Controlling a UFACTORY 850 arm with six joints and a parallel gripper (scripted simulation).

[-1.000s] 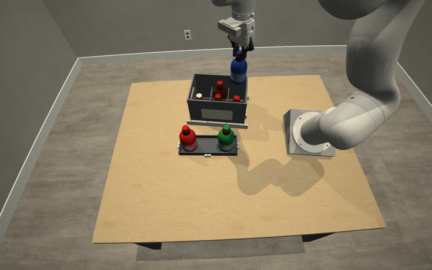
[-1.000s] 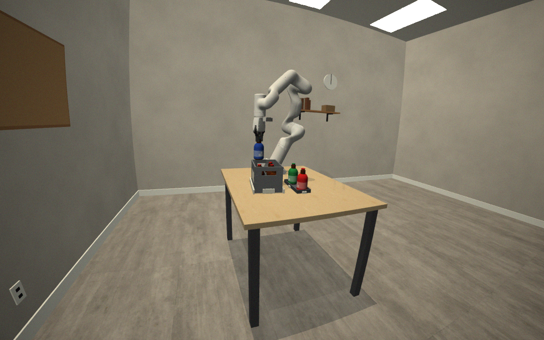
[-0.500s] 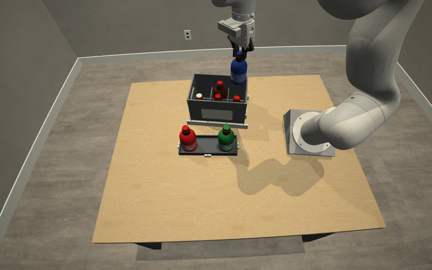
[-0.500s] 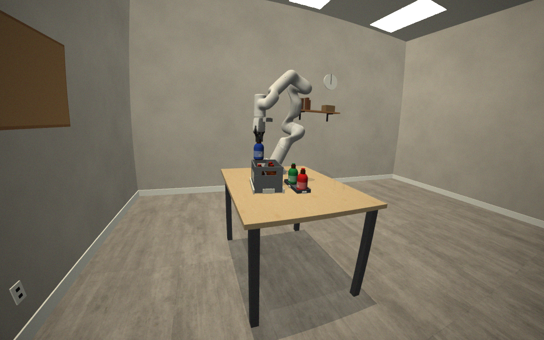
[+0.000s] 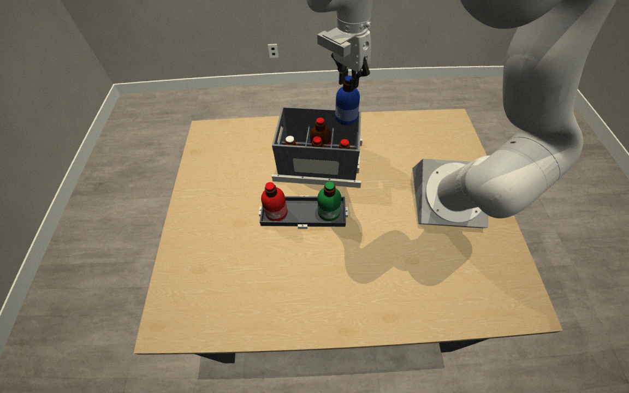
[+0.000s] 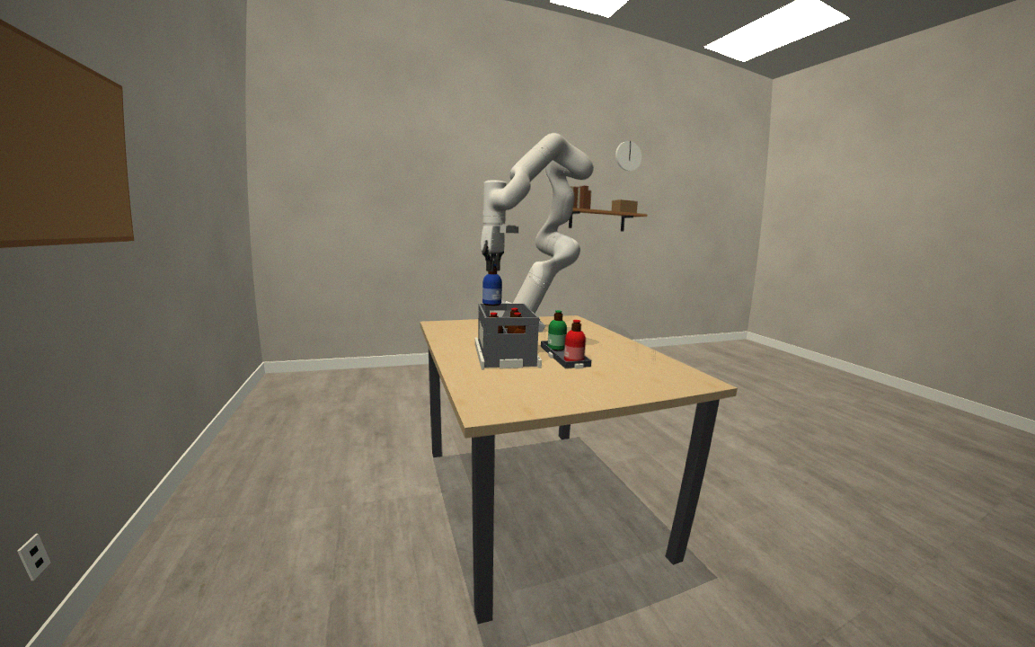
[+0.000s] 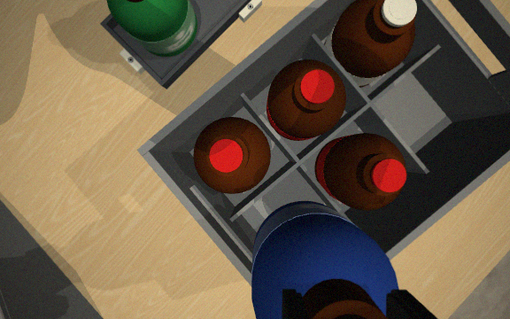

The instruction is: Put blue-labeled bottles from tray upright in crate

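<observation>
Now: hand 7 cm above the blue-labeled bottle. Round my hand: crate: 9 cm ahead, 4 cm to the left, 25 cm below; then green bottle: 4 cm ahead, 26 cm to the left, 24 cm below; then white-capped brown bottle: 18 cm ahead, 8 cm to the left, 24 cm below.
</observation>
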